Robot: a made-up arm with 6 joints. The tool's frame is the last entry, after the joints.
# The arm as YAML. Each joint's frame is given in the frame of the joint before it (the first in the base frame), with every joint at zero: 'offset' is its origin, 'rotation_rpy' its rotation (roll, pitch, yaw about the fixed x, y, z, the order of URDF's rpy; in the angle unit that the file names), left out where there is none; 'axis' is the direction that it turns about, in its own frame. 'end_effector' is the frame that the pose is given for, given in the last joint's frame.
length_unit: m
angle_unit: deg
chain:
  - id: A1
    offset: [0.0, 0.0, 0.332]
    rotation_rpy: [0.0, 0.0, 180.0]
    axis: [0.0, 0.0, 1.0]
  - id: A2
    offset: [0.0, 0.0, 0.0]
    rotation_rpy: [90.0, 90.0, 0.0]
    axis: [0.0, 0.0, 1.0]
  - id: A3
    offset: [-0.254, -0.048, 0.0]
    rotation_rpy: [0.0, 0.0, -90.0]
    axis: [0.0, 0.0, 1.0]
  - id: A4
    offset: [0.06, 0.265, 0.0]
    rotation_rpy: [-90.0, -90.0, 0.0]
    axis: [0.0, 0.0, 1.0]
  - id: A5
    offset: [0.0, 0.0, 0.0]
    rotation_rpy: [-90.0, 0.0, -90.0]
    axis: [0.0, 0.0, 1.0]
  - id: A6
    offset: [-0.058, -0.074, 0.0]
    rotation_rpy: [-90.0, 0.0, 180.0]
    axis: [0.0, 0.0, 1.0]
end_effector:
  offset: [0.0, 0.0, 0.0]
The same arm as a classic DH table. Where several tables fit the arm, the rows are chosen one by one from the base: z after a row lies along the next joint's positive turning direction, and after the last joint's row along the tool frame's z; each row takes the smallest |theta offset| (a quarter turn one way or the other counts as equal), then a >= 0, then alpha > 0; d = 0 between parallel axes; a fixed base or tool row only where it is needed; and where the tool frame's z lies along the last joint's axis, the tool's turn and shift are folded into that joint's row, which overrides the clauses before.
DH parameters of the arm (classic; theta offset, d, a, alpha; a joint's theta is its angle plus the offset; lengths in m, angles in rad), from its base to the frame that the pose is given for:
A1: 0.0000 0.3320 0.0000 -1.5708
A2: -1.3840 0.0000 0.2585 0.0000
A3: 1.3840 0.0000 0.0600 -1.5708
A4: 0.0000 0.2650 0.0000 1.5708
A5: 0.0000 0.0000 0.0580 -1.5708
A6: 0.0000 0.0740 0.0000 0.0000

